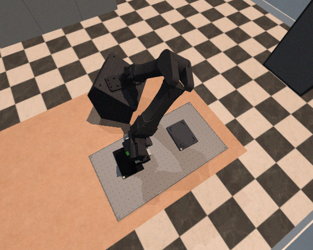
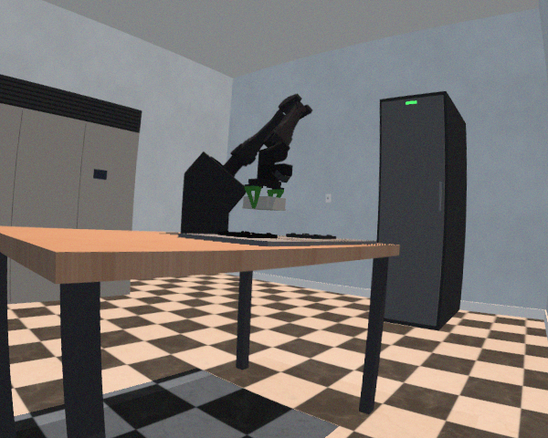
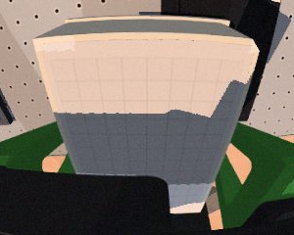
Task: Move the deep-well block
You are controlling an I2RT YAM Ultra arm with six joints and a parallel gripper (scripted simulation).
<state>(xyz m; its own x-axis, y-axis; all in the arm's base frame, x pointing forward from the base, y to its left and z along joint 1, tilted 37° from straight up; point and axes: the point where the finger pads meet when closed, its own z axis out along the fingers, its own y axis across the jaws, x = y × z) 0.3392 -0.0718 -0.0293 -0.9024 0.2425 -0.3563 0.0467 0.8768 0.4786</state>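
Now: the plate nest N2 1 cm ahead of my hand, 7 cm to the right of it and 10 cm below it. Also, from my hand: deep-well block (1 cm above); then plate nest N1 (1 cm ahead, 27 cm to the left, 10 cm below).
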